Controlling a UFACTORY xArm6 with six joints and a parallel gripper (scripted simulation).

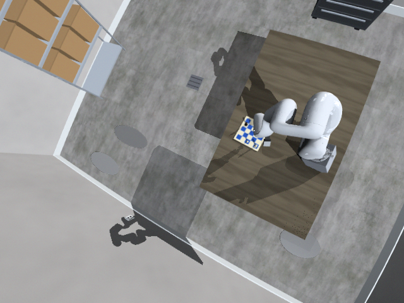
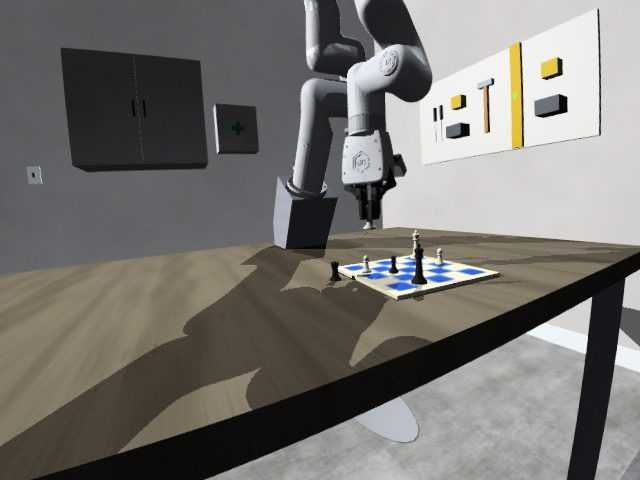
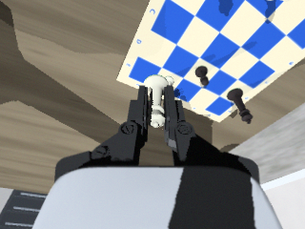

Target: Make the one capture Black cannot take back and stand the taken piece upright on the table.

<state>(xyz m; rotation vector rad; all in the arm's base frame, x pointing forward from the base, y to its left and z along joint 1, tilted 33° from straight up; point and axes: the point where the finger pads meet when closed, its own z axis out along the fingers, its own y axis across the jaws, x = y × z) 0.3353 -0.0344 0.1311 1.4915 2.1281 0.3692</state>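
The cream chessboard is 8 cm ahead of my hand, 3 cm to the left of it and 12 cm below it. Round my hand: black pawn: 7 cm ahead, 1 cm to the right, 10 cm below; then tall white piece: 2 cm ahead, 12 cm to the left, 9 cm below; then tall black piece: 15 cm ahead, 3 cm to the right, 9 cm below.
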